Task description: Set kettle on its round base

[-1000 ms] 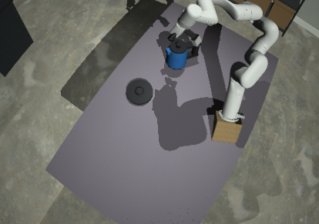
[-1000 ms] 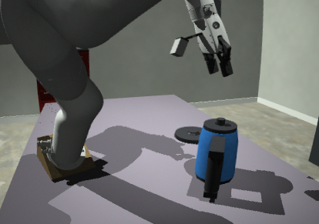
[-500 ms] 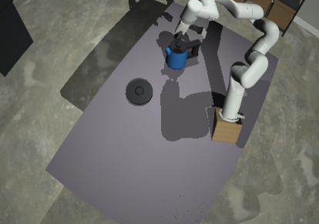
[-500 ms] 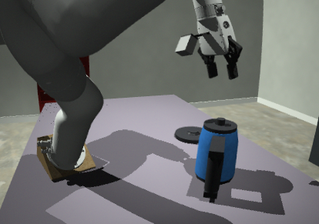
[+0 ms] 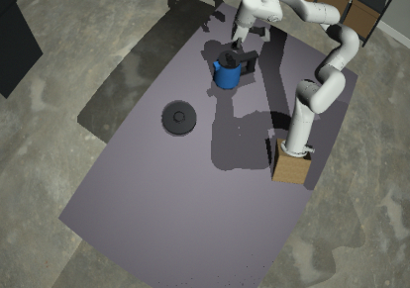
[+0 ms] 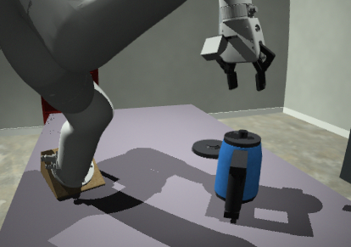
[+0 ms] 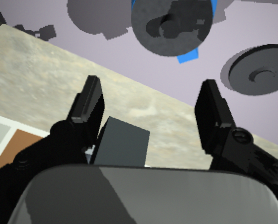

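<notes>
Right now the blue kettle is 1 cm behind my hand, 2 cm to the right of it and 22 cm below it. The rest, counted from my hand: round black base 12 cm ahead, 29 cm to the left, 29 cm below.
</notes>
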